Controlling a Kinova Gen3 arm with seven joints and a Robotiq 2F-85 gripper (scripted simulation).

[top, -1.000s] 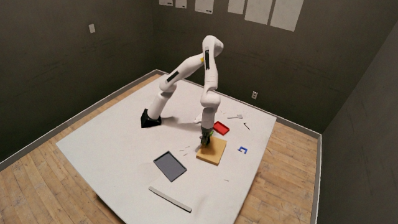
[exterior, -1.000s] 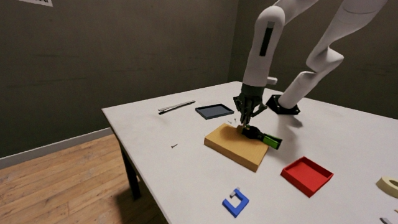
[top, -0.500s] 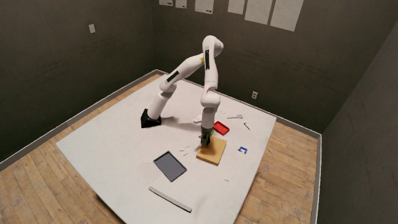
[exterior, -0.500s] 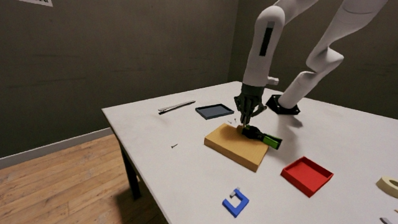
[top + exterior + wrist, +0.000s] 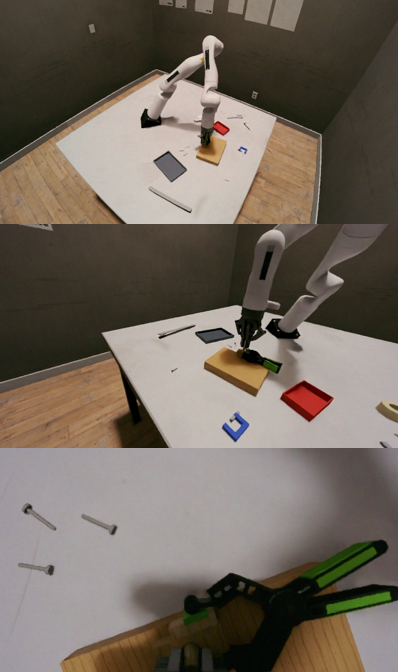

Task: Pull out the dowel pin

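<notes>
The dowel pin lies 20 mm below my hand. The rest, counted from my hand: grey tray: 50 mm behind, 260 mm to the right, 90 mm below; red tray: 40 mm behind, 220 mm to the left, 90 mm below; small wooden block: 50 mm below.
</notes>
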